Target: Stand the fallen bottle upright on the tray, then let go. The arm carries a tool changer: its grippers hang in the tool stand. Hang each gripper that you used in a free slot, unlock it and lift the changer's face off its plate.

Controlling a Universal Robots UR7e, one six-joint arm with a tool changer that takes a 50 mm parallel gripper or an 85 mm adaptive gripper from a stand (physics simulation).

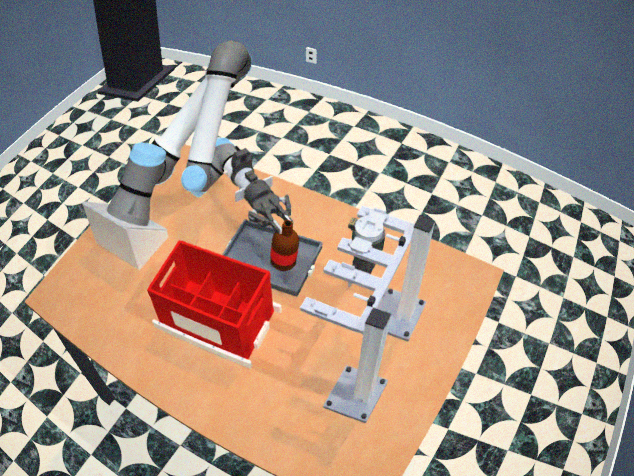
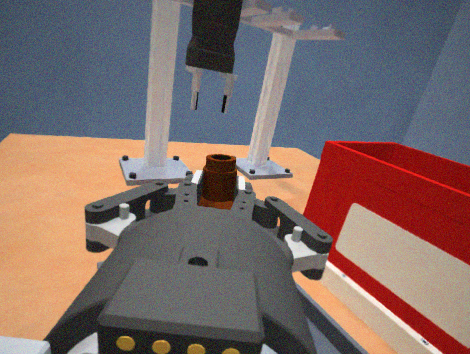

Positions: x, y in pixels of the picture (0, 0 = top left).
Labels:
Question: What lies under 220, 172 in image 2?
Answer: A brown bottle.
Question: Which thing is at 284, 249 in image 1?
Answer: A brown bottle.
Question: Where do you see a tool stand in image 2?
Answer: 155, 166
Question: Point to a parallel gripper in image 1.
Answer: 367, 231

